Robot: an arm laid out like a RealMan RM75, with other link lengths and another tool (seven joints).
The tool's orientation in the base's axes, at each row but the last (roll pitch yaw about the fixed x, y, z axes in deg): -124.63 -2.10 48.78; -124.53 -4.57 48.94; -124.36 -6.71 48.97; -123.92 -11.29 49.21; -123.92 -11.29 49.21; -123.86 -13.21 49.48; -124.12 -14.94 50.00; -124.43 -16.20 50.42; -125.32 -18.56 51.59; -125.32 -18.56 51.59; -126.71 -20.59 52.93; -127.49 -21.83 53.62
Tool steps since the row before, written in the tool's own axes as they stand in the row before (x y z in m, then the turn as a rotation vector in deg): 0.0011 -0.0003 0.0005 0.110 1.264 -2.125; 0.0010 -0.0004 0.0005 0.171 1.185 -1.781; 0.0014 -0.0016 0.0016 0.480 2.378 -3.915; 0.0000 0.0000 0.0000 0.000 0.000 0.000; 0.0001 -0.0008 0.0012 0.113 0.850 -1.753; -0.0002 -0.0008 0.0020 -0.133 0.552 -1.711; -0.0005 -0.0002 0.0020 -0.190 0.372 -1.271; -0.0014 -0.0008 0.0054 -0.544 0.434 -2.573; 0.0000 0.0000 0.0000 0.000 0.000 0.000; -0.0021 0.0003 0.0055 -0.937 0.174 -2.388; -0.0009 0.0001 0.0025 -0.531 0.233 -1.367; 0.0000 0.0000 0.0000 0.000 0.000 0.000
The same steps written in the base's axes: 0.0003 0.0012 0.0000 1.924 -1.547 0.171; 0.0002 0.0012 0.0001 1.723 -1.278 0.047; -0.0008 0.0025 0.0006 3.744 -2.665 0.301; 0.0000 0.0000 0.0000 0.000 0.000 0.000; -0.0010 0.0010 0.0000 1.498 -1.217 0.290; -0.0017 0.0013 -0.0005 1.156 -1.307 0.451; -0.0015 0.0010 -0.0011 0.781 -1.031 0.342; -0.0042 0.0026 -0.0027 1.297 -2.147 0.901; 0.0000 0.0000 0.0000 0.000 0.000 0.000; -0.0039 0.0020 -0.0039 0.809 -2.278 0.876; -0.0017 0.0009 -0.0018 0.552 -1.318 0.403; 0.0000 0.0000 0.0000 0.000 0.000 0.000
